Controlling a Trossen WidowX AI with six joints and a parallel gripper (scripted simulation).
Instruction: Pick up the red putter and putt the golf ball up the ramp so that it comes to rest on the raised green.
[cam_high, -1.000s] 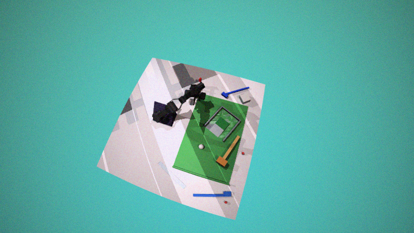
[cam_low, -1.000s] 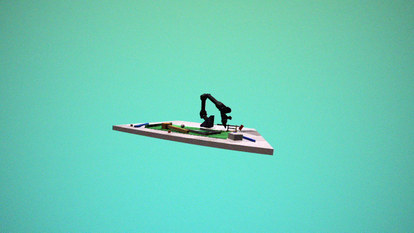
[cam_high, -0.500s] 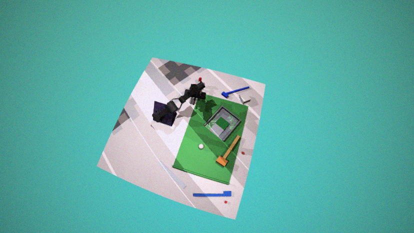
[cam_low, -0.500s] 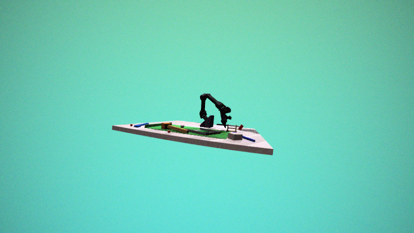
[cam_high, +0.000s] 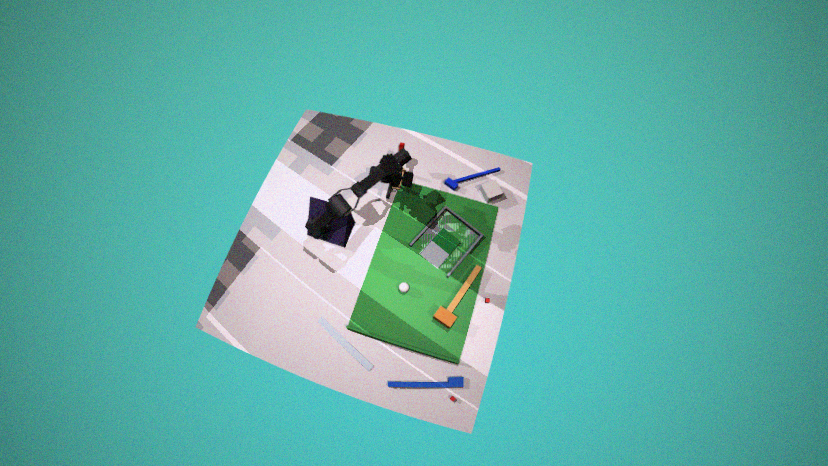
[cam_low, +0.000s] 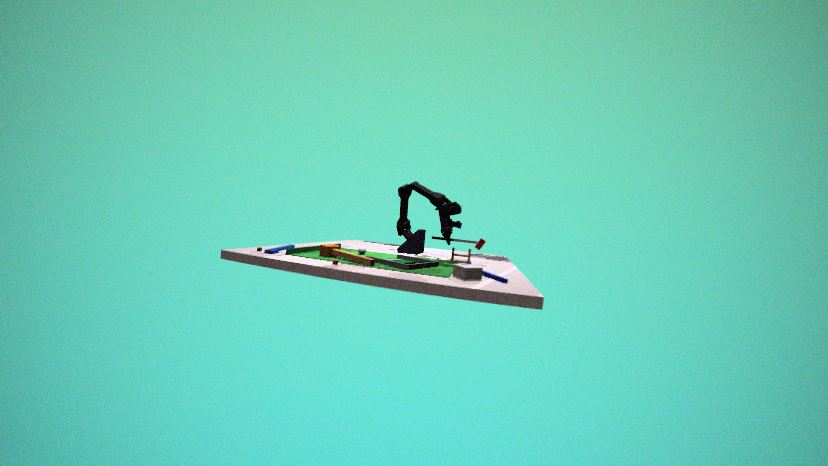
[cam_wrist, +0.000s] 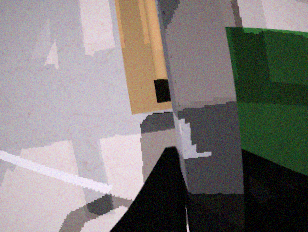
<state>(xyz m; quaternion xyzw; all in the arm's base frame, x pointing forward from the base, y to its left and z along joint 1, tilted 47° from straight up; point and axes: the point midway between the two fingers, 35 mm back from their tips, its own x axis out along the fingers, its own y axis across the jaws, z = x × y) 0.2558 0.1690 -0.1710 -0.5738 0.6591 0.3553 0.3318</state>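
The red putter lies 50 mm to the left of my gripper tip and 30 mm above it. The rest, counted from my gripper tip: blue putter: 350 mm ahead, 150 mm to the left, 70 mm below; wooden fence: 70 mm to the left, 50 mm below; green mat: 330 mm to the right, 220 mm ahead, 90 mm below.
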